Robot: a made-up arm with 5 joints. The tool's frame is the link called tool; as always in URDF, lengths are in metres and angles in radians.
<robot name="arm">
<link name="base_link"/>
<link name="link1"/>
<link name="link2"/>
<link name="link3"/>
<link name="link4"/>
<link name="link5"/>
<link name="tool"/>
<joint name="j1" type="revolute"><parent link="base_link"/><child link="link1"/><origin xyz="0 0 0.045" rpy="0 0 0"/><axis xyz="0 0 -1"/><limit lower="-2.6" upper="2.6"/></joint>
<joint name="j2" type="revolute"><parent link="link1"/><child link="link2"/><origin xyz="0.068 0.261 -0.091" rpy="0 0 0"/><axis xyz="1 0 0"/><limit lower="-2.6" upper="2.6"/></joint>
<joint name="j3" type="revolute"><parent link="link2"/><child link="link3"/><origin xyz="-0.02 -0.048 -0.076" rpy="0 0 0"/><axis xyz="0 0 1"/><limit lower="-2.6" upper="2.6"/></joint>
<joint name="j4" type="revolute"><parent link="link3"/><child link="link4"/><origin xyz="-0.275 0.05 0.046" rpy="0 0 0"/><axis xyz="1 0 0"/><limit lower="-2.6" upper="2.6"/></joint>
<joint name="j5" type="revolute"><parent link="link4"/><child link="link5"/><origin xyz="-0.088 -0.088 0.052" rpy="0 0 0"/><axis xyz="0 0 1"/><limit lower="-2.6" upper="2.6"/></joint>
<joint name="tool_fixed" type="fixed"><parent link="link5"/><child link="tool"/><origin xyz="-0.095 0.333 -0.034" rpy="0 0 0"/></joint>
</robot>
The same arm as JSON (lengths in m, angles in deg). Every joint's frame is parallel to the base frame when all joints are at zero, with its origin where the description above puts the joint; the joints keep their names.
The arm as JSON. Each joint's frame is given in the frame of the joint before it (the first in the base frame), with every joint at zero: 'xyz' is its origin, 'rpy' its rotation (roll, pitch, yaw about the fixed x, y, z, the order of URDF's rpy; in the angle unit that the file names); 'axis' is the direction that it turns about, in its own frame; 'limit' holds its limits. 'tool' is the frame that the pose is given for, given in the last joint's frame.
{"units": {"length": "m", "angle": "deg"}, "joints": [
  {"name": "j1", "type": "revolute", "origin": {"xyz": [0.0, 0.0, 0.045], "rpy": [0.0, 0.0, 0.0]}, "axis": "-z", "limit": {"lower": -148.97, "upper": 148.97}},
  {"name": "j2", "type": "revolute", "origin": {"xyz": [0.068, 0.261, -0.091], "rpy": [0.0, 0.0, 0.0]}, "axis": "+x", "limit": {"lower": -148.97, "upper": 148.97}},
  {"name": "j3", "type": "revolute", "origin": {"xyz": [-0.02, -0.048, -0.076], "rpy": [0.0, 0.0, 0.0]}, "axis": "+z", "limit": {"lower": -148.97, "upper": 148.97}},
  {"name": "j4", "type": "revolute", "origin": {"xyz": [-0.275, 0.05, 0.046], "rpy": [0.0, 0.0, 0.0]}, "axis": "+x", "limit": {"lower": -148.97, "upper": 148.97}},
  {"name": "j5", "type": "revolute", "origin": {"xyz": [-0.088, -0.088, 0.052], "rpy": [0.0, 0.0, 0.0]}, "axis": "+z", "limit": {"lower": -148.97, "upper": 148.97}}
], "tool": {"origin": {"xyz": [-0.095, 0.333, -0.034], "rpy": [0.0, 0.0, 0.0]}}}

